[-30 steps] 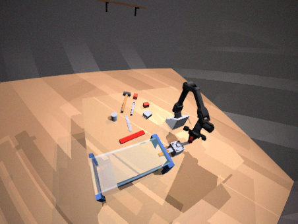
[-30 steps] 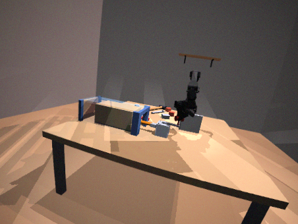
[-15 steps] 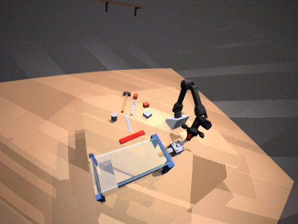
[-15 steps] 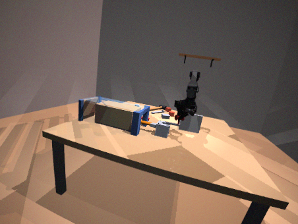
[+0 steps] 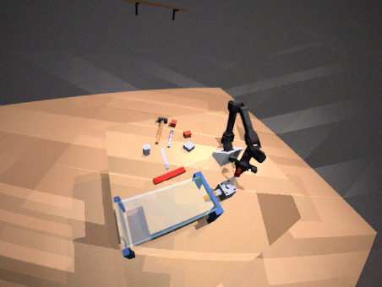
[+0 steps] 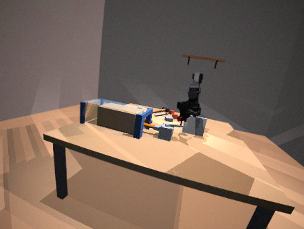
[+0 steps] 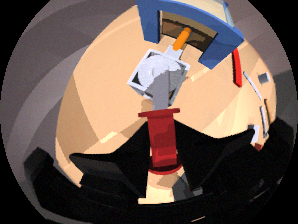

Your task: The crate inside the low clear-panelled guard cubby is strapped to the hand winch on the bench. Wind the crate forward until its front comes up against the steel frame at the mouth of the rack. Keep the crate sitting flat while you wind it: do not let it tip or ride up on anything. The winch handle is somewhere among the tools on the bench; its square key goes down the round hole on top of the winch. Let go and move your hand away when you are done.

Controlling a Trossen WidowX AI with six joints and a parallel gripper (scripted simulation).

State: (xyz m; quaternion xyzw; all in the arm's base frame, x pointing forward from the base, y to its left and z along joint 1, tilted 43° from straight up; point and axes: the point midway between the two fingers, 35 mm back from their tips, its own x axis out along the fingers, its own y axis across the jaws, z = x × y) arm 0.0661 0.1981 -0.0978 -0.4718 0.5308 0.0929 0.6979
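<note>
Now: gripper tip 23 cm short of the blue frame, 6 cm to the right of it and 3 cm above it. From my gripper tip the other things lie so: red grip: 1 cm to the right, 1 cm behind; grey winch: 10 cm below, 6 cm ahead, 3 cm to the left; winch handle: 3 cm below, 2 cm ahead, 1 cm to the left.
</note>
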